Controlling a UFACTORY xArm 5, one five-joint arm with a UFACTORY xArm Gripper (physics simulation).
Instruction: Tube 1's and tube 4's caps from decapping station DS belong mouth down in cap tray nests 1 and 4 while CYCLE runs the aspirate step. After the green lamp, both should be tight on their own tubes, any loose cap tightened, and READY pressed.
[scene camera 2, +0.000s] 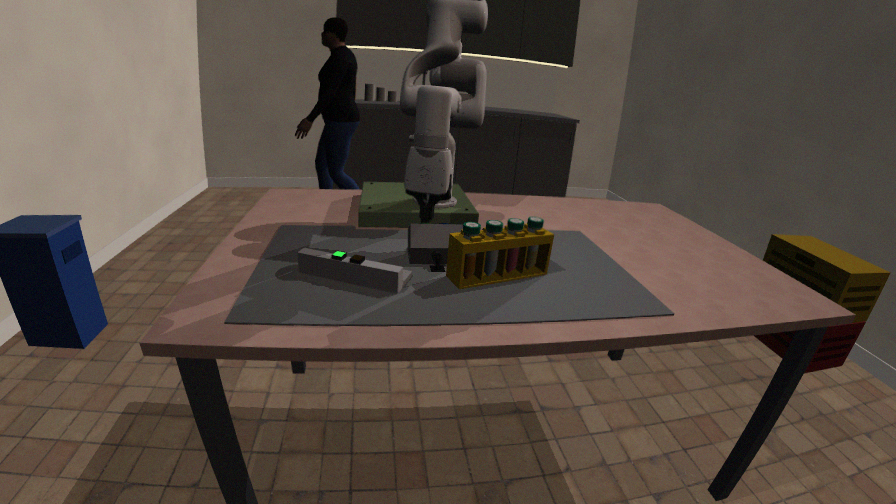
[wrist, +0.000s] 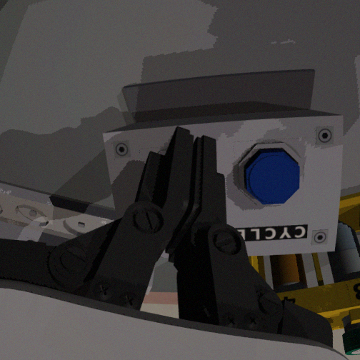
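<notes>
My gripper (scene camera 2: 426, 218) (wrist: 183, 157) is shut and empty, its tips over the grey button box (scene camera 2: 431, 253) (wrist: 322, 200), left of the blue CYCLE button (wrist: 273, 176). The fingers hide part of the box's face; READY cannot be made out. The yellow rack (scene camera 2: 454, 263) (wrist: 312, 297) holds the tubes upright. Tube 4's green cap (scene camera 2: 471, 228) is at the left end in the scene view and tube 1's green cap (scene camera 2: 535, 223) at the right end; their tightness cannot be told. A green lamp (scene camera 2: 338, 254) is lit on a long grey housing (scene camera 2: 350, 270).
A light strip with round recesses (wrist: 10, 206) shows at the wrist view's left. A dark lamp (scene camera 2: 357, 258) sits beside the green one. A small black fixture (scene camera 2: 437, 265) stands left of the rack. The green base block (scene camera 2: 382, 217) is behind the button box.
</notes>
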